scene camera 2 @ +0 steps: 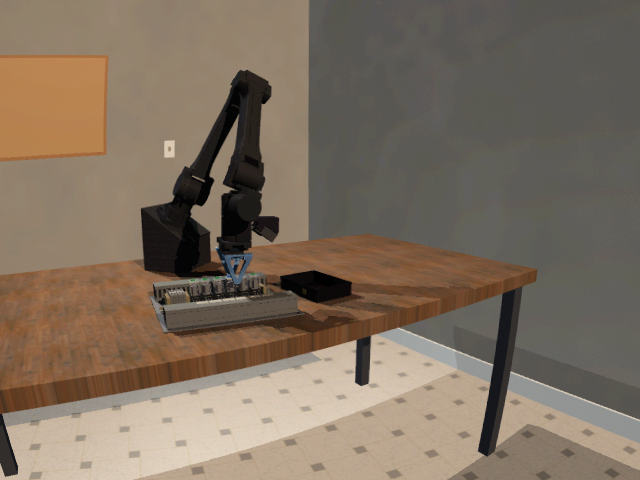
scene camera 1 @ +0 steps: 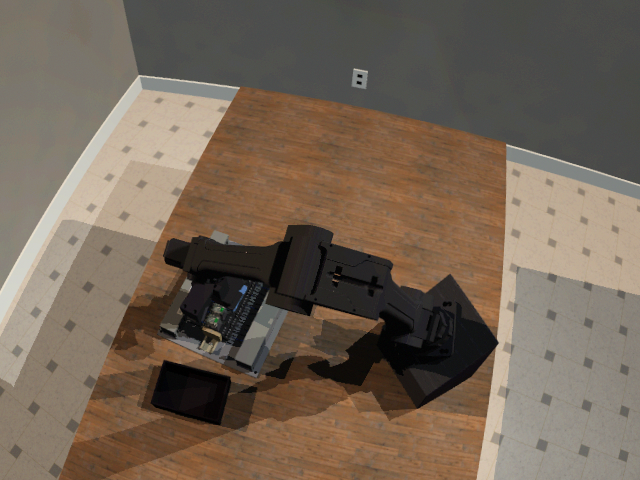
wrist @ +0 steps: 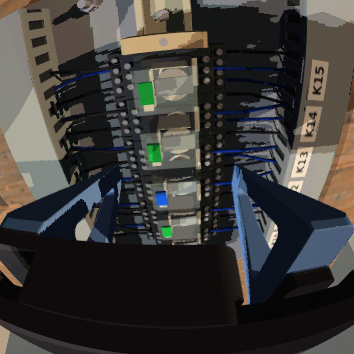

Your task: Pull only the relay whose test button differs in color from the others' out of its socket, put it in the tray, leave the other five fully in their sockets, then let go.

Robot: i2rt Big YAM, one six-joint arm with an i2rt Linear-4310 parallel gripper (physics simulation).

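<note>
The relay with the blue test button sits in the socket row, third from the tan end block in the wrist view. Relays with green buttons sit on either side of it. The remaining relays are hidden behind the gripper body there. My gripper is open, with nothing between its blue fingers. The fingertips straddle the row from above, near the blue-button relay; their exact height is unclear. The black tray stands beside the panel's end. In scene camera 1 the arm covers much of the row.
Grey slotted wire ducts run along both sides of the relay row. Labels such as K15 lie on one duct. The tan end block stands at the row's tray end. Thin wires run from the sockets to the ducts.
</note>
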